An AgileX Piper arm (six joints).
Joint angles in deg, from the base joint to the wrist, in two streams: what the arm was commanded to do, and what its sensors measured. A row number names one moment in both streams.
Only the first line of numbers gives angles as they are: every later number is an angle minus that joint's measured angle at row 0.
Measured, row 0: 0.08, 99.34, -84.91, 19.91, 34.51, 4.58
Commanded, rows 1 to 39: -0.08, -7.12, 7.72, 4.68, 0.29, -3.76; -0.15, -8.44, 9.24, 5.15, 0.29, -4.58; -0.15, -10.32, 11.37, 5.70, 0.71, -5.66; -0.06, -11.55, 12.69, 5.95, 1.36, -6.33; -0.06, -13.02, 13.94, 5.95, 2.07, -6.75; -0.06, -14.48, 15.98, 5.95, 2.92, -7.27; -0.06, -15.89, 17.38, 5.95, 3.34, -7.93; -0.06, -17.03, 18.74, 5.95, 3.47, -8.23; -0.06, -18.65, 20.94, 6.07, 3.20, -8.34; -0.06, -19.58, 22.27, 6.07, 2.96, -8.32; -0.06, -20.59, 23.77, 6.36, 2.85, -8.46; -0.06, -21.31, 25.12, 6.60, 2.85, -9.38; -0.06, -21.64, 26.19, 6.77, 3.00, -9.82; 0.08, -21.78, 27.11, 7.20, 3.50, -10.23; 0.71, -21.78, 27.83, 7.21, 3.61, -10.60; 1.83, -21.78, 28.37, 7.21, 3.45, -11.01; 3.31, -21.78, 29.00, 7.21, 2.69, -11.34; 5.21, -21.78, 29.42, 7.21, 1.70, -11.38; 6.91, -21.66, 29.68, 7.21, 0.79, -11.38; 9.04, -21.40, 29.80, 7.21, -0.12, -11.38; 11.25, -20.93, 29.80, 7.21, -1.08, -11.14; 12.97, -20.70, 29.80, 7.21, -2.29, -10.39; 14.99, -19.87, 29.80, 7.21, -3.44, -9.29; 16.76, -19.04, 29.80, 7.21, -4.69, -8.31; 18.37, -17.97, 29.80, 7.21, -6.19, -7.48; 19.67, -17.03, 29.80, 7.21, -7.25, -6.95; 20.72, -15.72, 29.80, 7.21, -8.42, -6.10; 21.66, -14.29, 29.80, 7.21, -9.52, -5.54; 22.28, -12.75, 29.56, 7.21, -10.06, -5.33; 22.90, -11.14, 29.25, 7.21, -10.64, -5.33; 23.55, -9.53, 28.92, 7.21, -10.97, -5.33; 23.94, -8.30, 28.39, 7.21, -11.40, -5.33; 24.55, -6.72, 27.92, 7.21, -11.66, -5.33; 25.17, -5.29, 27.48, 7.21, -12.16, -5.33; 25.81, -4.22, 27.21, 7.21, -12.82, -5.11; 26.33, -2.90, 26.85, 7.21, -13.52, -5.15; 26.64, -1.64, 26.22, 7.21, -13.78, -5.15; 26.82, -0.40, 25.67, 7.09, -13.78, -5.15; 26.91, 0.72, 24.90, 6.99, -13.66, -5.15
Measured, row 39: 26.00, -2.93, 27.38, 7.04, -11.79, -5.46
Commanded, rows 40 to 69: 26.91, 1.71, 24.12, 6.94, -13.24, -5.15; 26.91, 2.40, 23.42, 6.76, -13.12, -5.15; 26.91, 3.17, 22.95, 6.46, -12.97, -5.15; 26.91, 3.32, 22.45, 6.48, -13.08, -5.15; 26.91, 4.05, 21.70, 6.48, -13.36, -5.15; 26.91, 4.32, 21.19, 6.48, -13.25, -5.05; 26.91, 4.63, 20.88, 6.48, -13.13, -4.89; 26.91, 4.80, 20.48, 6.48, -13.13, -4.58; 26.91, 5.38, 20.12, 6.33, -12.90, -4.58; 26.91, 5.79, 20.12, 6.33, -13.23, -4.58; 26.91, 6.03, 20.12, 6.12, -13.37, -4.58; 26.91, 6.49, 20.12, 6.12, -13.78, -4.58; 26.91, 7.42, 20.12, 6.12, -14.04, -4.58; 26.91, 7.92, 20.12, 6.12, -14.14, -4.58; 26.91, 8.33, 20.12, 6.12, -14.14, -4.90; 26.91, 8.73, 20.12, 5.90, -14.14, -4.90; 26.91, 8.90, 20.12, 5.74, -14.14, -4.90; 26.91, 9.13, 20.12, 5.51, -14.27, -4.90; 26.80, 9.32, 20.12, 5.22, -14.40, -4.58; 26.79, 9.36, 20.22, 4.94, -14.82, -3.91; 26.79, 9.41, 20.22, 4.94, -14.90, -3.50; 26.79, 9.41, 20.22, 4.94, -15.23, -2.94; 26.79, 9.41, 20.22, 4.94, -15.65, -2.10; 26.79, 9.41, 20.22, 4.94, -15.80, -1.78; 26.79, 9.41, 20.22, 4.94, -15.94, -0.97; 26.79, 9.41, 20.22, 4.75, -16.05, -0.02; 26.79, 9.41, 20.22, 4.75, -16.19, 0.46; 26.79, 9.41, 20.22, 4.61, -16.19, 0.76; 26.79, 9.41, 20.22, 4.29, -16.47, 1.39; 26.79, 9.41, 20.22, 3.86, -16.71, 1.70
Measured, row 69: 26.76, 9.68, 20.49, 4.90, -15.24, -0.26
